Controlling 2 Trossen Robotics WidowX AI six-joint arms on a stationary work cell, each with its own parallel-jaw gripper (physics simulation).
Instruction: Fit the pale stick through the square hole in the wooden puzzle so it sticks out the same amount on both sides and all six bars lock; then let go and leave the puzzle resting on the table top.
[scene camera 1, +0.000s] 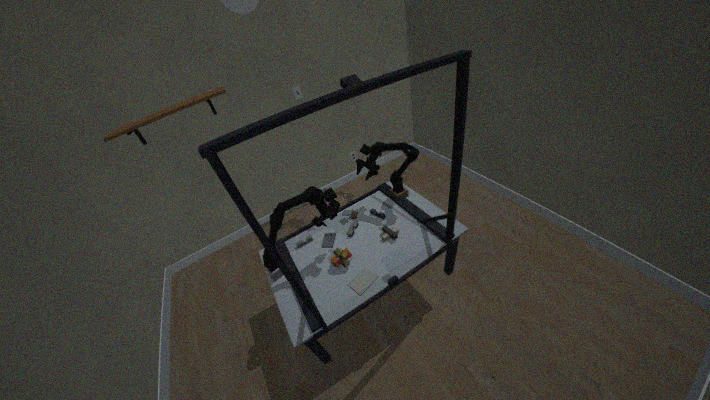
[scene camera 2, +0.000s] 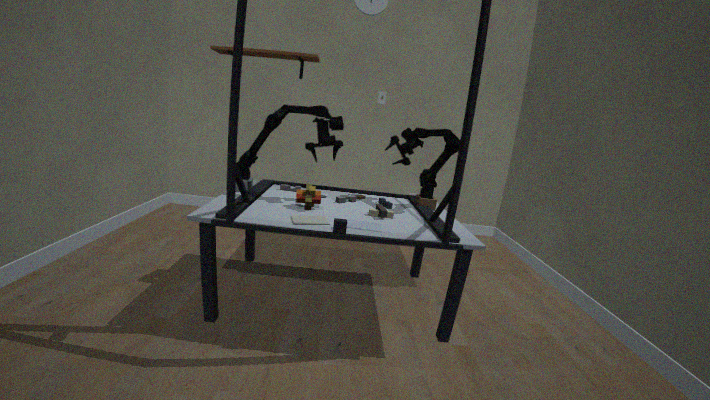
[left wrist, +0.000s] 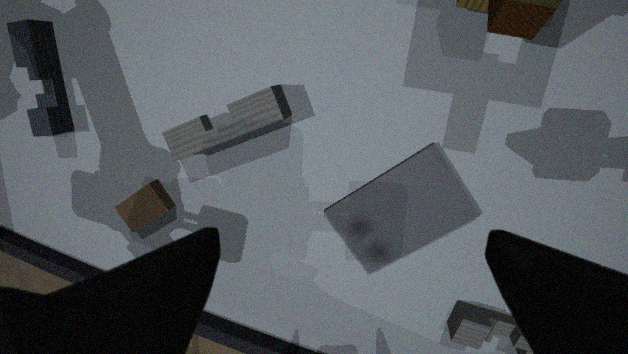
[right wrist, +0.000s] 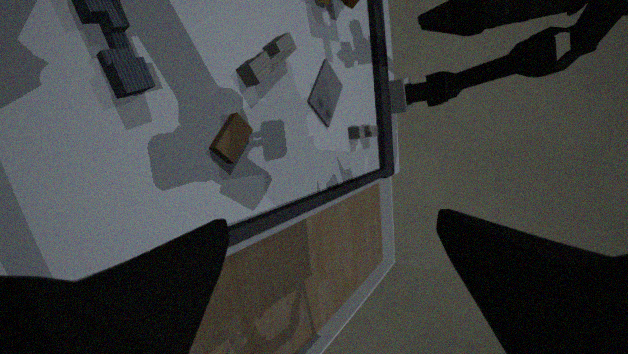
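Seen in the pictures: left gripper, fingertip midpoint: (scene camera 1: 331, 221) (scene camera 2: 325, 161) (left wrist: 354, 242) (right wrist: 419, 23); right gripper, fingertip midpoint: (scene camera 1: 361, 177) (scene camera 2: 388, 157) (right wrist: 333, 225); left arm's base at its link origin: (scene camera 1: 273, 266) (scene camera 2: 242, 178) (right wrist: 408, 94); right arm's base at its link origin: (scene camera 1: 398, 189) (scene camera 2: 426, 197).
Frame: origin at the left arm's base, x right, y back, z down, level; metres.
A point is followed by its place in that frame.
The wooden puzzle (scene camera 1: 341, 257) (scene camera 2: 308, 196) is a cross of orange-red and yellow-green bars standing on the table top (scene camera 1: 400, 260) @(x 0.530, y -0.575, z 0.060 m). Its edge shows at the top right of the left wrist view (left wrist: 522, 20) @(x 0.217, y -0.342, z -0.012 m). I cannot tell which piece is the pale stick; a pale bar (scene camera 2: 374, 213) @(x 0.360, y -0.648, z 0.050 m) lies under a brown bar (scene camera 1: 390, 231) @(x 0.357, y -0.685, z 0.021 m) (scene camera 2: 382, 211) @(x 0.404, y -0.670, z 0.025 m) right of the puzzle. The square hole cannot be made out. My left gripper (scene camera 1: 328, 220) @(x 0.128, y -0.424, z -0.145 m) (scene camera 2: 325, 160) @(x 0.128, y -0.424, z -0.145 m) (left wrist: 354, 242) @(x 0.128, y -0.424, z -0.145 m) is open and empty, high above the table's back part. My right gripper (scene camera 1: 363, 175) @(x 0.002, y -0.807, z -0.184 m) (scene camera 2: 390, 156) @(x 0.002, y -0.807, z -0.184 m) (right wrist: 333, 225) @(x 0.002, y -0.807, z -0.184 m) is open and empty, high at the back right.
A grey plate (scene camera 1: 328, 240) @(x 0.058, y -0.386, z 0.059 m) (left wrist: 415, 210) @(x 0.059, y -0.378, z 0.059 m) (right wrist: 326, 95) @(x 0.048, y -0.399, z 0.059 m), a brown block (scene camera 1: 354, 214) @(x 0.022, y -0.662, z 0.050 m) (left wrist: 142, 206) @(x 0.026, y -0.658, z 0.050 m) (right wrist: 232, 137) @(x 0.024, y -0.665, z 0.050 m), a grey notched bar (left wrist: 250, 117) @(x 0.134, y -0.529, z 0.036 m) (right wrist: 260, 67) @(x 0.107, y -0.596, z 0.036 m), a dark notched bar (left wrist: 57, 85) @(x 0.148, y -0.757, z 0.055 m) (right wrist: 131, 75) @(x 0.110, y -0.771, z 0.036 m) and a beige plate (scene camera 1: 363, 281) @(x 0.464, y -0.333, z 0.060 m) (scene camera 2: 310, 220) @(x 0.472, y -0.336, z 0.060 m) lie on the table. A dark frame (scene camera 1: 462, 125) @(x 0.690, y -0.847, z -0.703 m) stands around it.
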